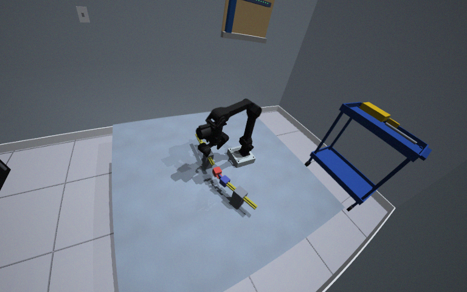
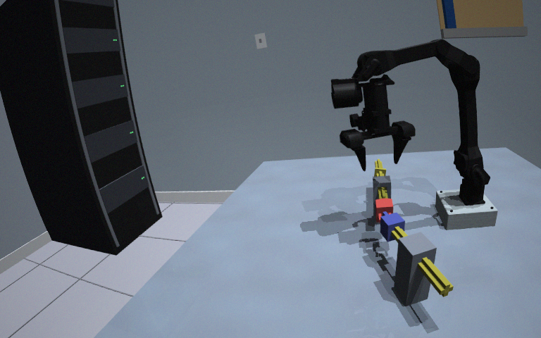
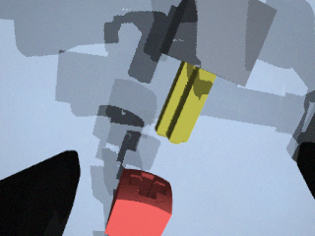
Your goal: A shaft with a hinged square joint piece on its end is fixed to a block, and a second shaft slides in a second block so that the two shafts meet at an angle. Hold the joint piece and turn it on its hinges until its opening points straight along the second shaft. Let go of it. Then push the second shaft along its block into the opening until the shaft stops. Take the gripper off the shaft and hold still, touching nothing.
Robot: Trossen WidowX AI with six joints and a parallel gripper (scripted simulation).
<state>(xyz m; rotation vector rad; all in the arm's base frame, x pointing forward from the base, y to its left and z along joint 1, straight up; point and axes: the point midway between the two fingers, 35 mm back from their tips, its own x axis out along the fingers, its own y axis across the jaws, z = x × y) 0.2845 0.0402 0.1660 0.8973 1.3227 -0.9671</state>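
Now: the joint piece 90 mm to the left of my gripper tip and 80 mm below it.
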